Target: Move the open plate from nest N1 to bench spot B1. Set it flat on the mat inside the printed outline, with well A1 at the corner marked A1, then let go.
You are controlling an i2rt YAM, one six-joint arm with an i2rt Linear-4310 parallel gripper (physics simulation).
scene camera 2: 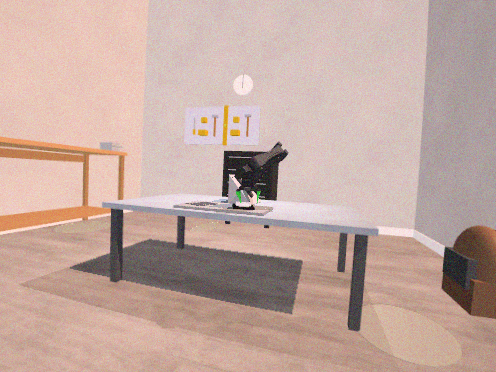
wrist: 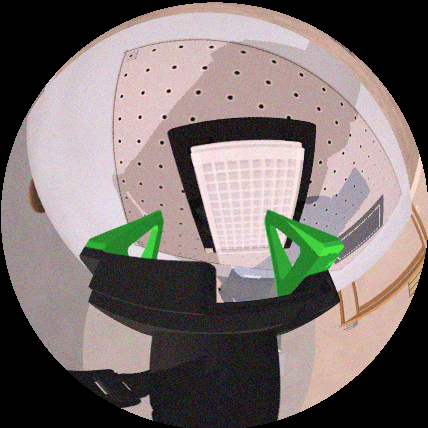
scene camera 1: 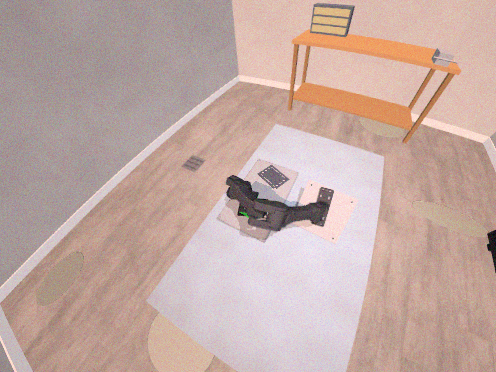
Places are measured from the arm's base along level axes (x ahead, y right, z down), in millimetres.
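Pixels of known places: gripper, fingertip midpoint: [scene camera 2: 249, 202] [wrist: 213, 215]; arm's base, link origin: [scene camera 1: 322, 207].
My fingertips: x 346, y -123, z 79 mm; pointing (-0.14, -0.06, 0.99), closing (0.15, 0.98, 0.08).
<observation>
Ahead of a thing's pixels: the offset from my fingertips to its top centre. "spot": to the spot under its first point. Level surfaces: height alone.
The white open plate @(dz +3, dx +6, dy +34 mm) [wrist: 252, 195] [scene camera 2: 244, 204] lies in the black nest @(dz +11, dx +6, dy +34 mm) [wrist: 241, 128], which stands on a perforated board @(spot: dz +29, dx +85, dy -70 mm) [wrist: 150, 107]. My gripper [wrist: 213, 215] [scene camera 2: 249, 199] is open and empty, with its green fingers spread above the nest. In the wrist view the left fingertip appears left of the nest and the right fingertip overlaps the plate's right part. In scene camera 1 the arm hides most of the nest and plate. The dark mat of the bench spot, with a pale printed outline, @(spot: dz +27, dx +6, dy +275 mm) [wrist: 361, 227] [scene camera 1: 273, 176] lies flat at the board's other end. Its corner lettering is too small to read.
The arm's base stands on a pale plate [scene camera 1: 344, 215] on the light table @(dz +42 mm) [scene camera 1: 280, 300]. An orange bench [scene camera 1: 370, 47] stands by the wall. A dark drawer cabinet [scene camera 2: 270, 180] shows behind the arm in scene camera 2.
</observation>
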